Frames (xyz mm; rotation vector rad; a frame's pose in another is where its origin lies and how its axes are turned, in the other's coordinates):
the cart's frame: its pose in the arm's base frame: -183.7 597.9 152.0 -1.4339 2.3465 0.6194
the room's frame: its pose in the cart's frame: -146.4 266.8 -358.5 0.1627 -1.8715 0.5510
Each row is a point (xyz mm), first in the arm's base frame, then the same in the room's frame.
Working: the arm's base frame: its pose in the room's frame: -151.0 -891.1 -239.5 -0.2093 -1.0217 -1.1033

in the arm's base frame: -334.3 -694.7 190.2
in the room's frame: -849.6 -898.1 -617.0
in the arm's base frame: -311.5 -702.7 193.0
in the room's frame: -856.1 -914.8 -600.6
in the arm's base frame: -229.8 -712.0 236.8
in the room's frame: -883.2 -945.1 -516.7
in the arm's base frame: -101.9 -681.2 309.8
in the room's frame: -891.3 -968.0 -368.3
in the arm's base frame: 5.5 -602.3 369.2
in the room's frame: -853.8 -962.8 -227.3
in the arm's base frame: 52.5 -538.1 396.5
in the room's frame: -814.0 -945.4 -155.3
